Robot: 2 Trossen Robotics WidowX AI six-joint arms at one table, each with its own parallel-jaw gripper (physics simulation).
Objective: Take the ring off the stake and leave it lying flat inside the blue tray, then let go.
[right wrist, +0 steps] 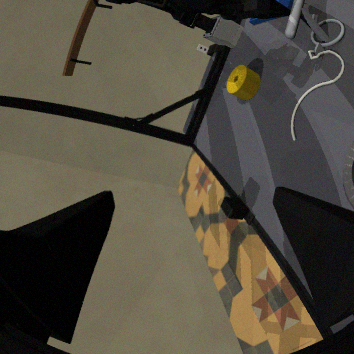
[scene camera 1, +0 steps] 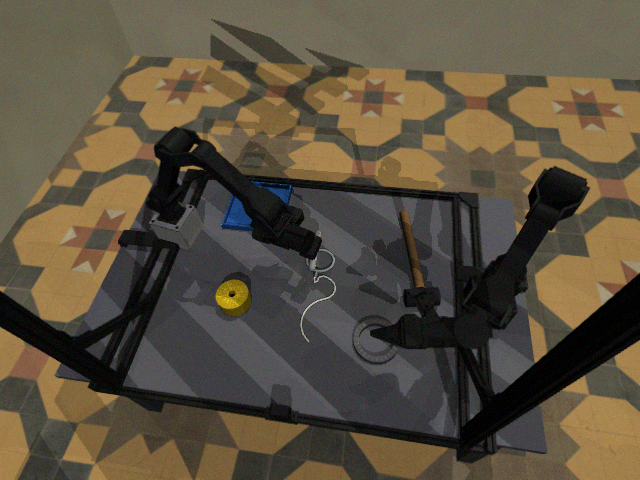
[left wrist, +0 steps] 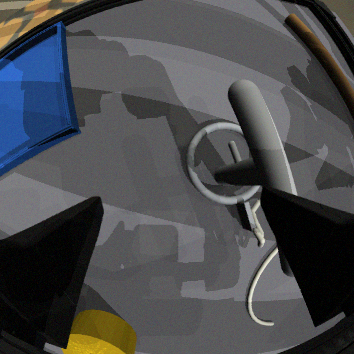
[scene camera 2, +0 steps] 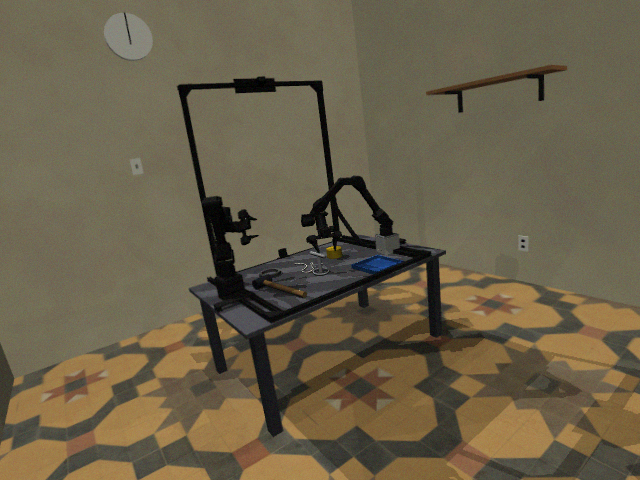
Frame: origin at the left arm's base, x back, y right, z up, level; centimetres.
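Seen in the pictures: left gripper, fingertip midpoint: (right wrist: 278, 12) (left wrist: 183, 200) (scene camera 2: 327, 252); right gripper, fingertip midpoint: (right wrist: 195, 197) (scene camera 1: 374, 334) (scene camera 2: 257, 227); left arm's base, link origin: (right wrist: 210, 25) (scene camera 1: 171, 214) (scene camera 2: 386, 234); right arm's base, link origin: (scene camera 2: 228, 276).
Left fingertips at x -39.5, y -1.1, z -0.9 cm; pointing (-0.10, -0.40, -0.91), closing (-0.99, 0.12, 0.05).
Observation:
Offsets run from my left fingertips to a thing's top centre. "*": to the spot under its first point.
A grey ring @[dx -6.3, dy -0.7, dz -6.6 cm] (scene camera 1: 333, 260) (scene camera 2: 320, 274) (left wrist: 192, 162) (right wrist: 343, 32) surrounds the lower part of the upright grey stake @[dx -5.7, dy +0.2, dz +1.1 cm] (scene camera 1: 312, 264) (scene camera 2: 320, 264) (left wrist: 260, 135) (right wrist: 295, 20), low near the table. The stake has a thick crossbar on top. The blue tray @[dx +20.3, dy -16.0, dz -7.2 cm] (scene camera 1: 236, 225) (scene camera 2: 379, 264) (left wrist: 70, 85) (right wrist: 260, 21) holds no ring. My left gripper (scene camera 2: 325, 249) (left wrist: 183, 200) is open and empty, above the table near the stake; its right-hand finger hides part of the crossbar in its wrist view. My right gripper (scene camera 2: 255, 227) (right wrist: 195, 197) is open and empty, away from the ring.
A cream cord (scene camera 1: 333, 281) (left wrist: 250, 295) (right wrist: 342, 67) curves beside the ring. A yellow cylinder @[dx +12.7, dy +17.8, dz -4.4 cm] (scene camera 1: 233, 297) (scene camera 2: 334, 252) (left wrist: 102, 332) (right wrist: 243, 82) stands on the table. A flat grey disc-like ring @[* dx -25.3, dy +21.9, dz -7.9 cm] (scene camera 1: 360, 353) lies below my right arm in scene camera 1. A hammer @[dx -32.0, dy -11.2, dz -4.4 cm] (scene camera 1: 410, 248) (scene camera 2: 284, 287) lies nearby.

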